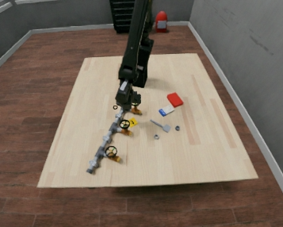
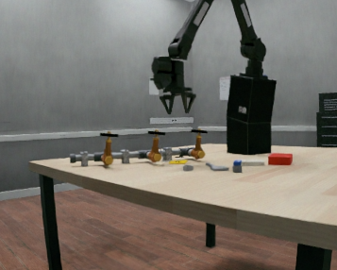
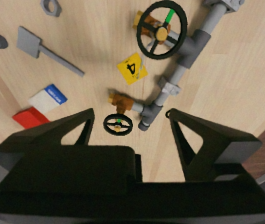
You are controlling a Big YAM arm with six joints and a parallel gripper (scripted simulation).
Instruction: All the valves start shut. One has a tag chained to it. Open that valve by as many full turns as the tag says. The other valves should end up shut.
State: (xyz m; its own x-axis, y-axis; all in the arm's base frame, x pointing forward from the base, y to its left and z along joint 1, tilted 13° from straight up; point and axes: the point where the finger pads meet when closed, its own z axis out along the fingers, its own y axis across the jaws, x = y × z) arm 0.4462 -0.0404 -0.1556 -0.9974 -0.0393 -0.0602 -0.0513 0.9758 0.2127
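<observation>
Now: the yellow tag 1 cm behind my hand, 1 cm to the right of it and 20 cm below it. From my hand the other things lie so: blue-and-white block: 10 cm behind, 26 cm to the left, 19 cm below; grey flat tool: 3 cm ahead, 21 cm to the left, 19 cm below; grey part: 6 cm ahead, 32 cm to the left, 19 cm below.
</observation>
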